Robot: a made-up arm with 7 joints.
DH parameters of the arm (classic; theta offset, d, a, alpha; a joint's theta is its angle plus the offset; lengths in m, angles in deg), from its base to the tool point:
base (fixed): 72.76 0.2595 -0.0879 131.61
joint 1: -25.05 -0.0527 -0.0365 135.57
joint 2: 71.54 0.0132 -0.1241 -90
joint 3: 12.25 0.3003 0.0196 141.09
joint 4: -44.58 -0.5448 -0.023 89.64
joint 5: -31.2 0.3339 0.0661 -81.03
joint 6: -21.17 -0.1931 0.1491 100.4
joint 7: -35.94 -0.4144 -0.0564 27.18
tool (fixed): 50.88 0.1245 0 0
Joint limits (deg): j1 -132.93..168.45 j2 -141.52..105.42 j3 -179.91..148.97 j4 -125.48..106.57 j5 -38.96..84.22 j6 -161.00..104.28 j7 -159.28..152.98
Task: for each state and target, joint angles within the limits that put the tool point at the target. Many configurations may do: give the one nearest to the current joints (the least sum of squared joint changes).
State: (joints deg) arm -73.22 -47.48 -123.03 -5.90 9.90 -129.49 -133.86
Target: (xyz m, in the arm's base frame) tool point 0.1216 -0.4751 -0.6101
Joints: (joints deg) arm -65.21 -59.68 -120.20 -22.47 3.19 -118.83 -142.98
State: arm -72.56 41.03 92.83 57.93 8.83 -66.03 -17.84
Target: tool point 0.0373 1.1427 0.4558
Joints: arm -92.42 39.40 65.22 71.35 3.18 -74.31 -12.73
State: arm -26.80 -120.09 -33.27 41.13 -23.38 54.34 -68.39
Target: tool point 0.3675 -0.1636 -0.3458
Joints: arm -13.45 -104.62 -25.88 49.41 5.93 88.55 -52.22
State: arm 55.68 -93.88 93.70 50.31 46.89 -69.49 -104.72
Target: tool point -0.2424 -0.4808 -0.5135
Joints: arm 54.89 -90.15 95.90 44.45 62.53 -63.82 -103.00
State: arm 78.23 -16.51 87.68 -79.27 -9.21 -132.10 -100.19
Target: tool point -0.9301 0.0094 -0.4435
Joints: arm 73.50 -7.70 89.08 -67.00 -17.00 -151.43 -102.16
